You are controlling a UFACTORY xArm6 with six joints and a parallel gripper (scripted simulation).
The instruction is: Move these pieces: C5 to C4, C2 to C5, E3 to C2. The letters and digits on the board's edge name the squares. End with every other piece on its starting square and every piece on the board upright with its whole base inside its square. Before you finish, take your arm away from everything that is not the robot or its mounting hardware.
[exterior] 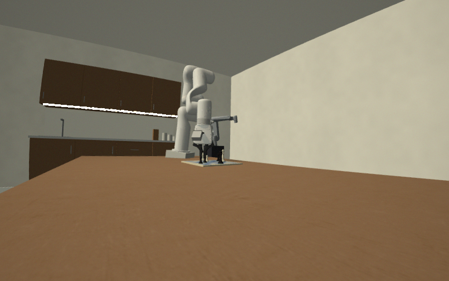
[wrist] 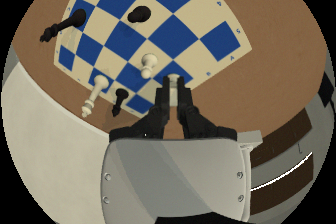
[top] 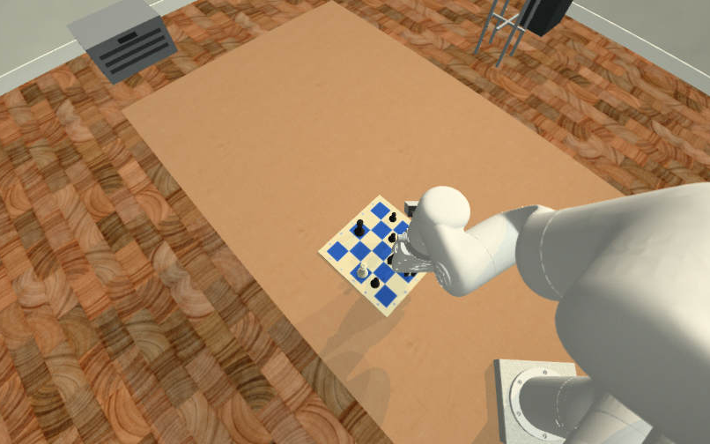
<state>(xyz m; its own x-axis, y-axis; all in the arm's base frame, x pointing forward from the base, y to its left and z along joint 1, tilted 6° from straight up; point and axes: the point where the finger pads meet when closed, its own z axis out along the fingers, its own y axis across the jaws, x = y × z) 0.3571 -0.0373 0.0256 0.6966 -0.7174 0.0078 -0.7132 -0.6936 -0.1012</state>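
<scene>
My gripper is now 40 mm short of the white pawn and 20 mm above it. From my hand the other things lie so: blue-and-cream chessboard 80 mm ahead, 40 mm below; then white chess piece 70 mm to the left, 70 mm ahead; then black pawn 70 mm to the left, 40 mm ahead, 10 mm below.
</scene>
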